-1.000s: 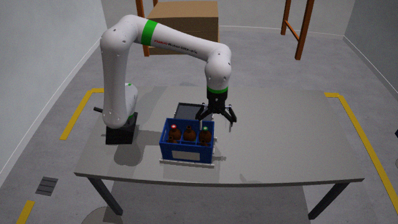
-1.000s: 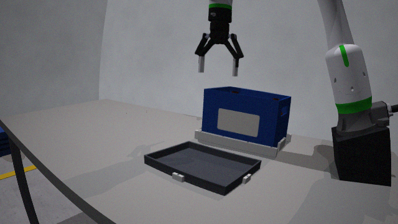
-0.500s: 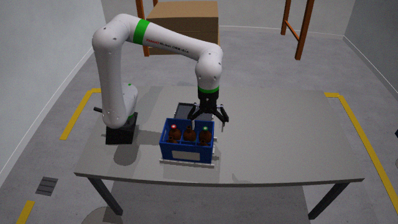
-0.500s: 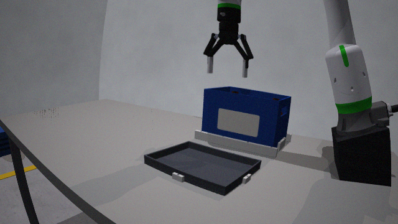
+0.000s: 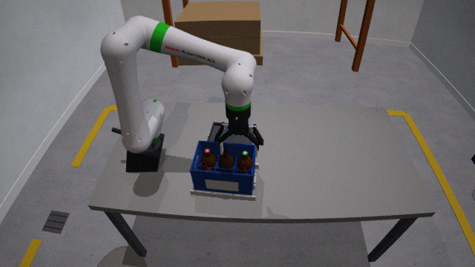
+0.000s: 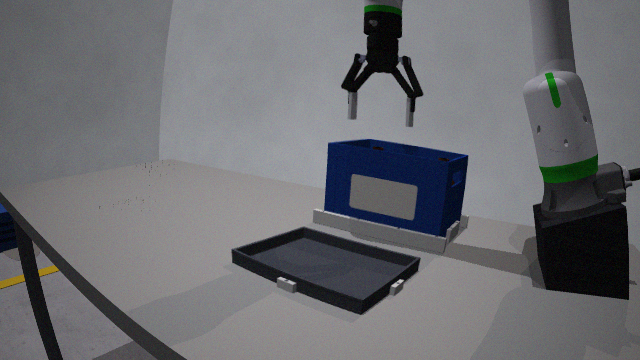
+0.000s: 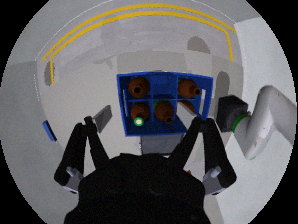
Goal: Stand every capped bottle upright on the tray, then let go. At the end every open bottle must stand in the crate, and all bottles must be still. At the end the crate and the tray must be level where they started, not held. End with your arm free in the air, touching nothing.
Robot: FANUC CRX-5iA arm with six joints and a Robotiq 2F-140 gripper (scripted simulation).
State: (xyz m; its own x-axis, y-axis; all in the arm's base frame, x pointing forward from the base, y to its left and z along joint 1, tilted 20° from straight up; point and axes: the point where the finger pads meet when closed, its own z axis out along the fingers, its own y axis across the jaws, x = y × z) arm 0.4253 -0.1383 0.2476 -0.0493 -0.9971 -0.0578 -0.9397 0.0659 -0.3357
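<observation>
Now: hand 70 mm past the glass bottle, 70 mm to the right of it and 150 mm above it. Also, from my hand: blue crate: 70 mm behind, 20 mm to the left, 150 mm below; then tray: 70 mm behind, 320 mm to the left, 220 mm below.
</observation>
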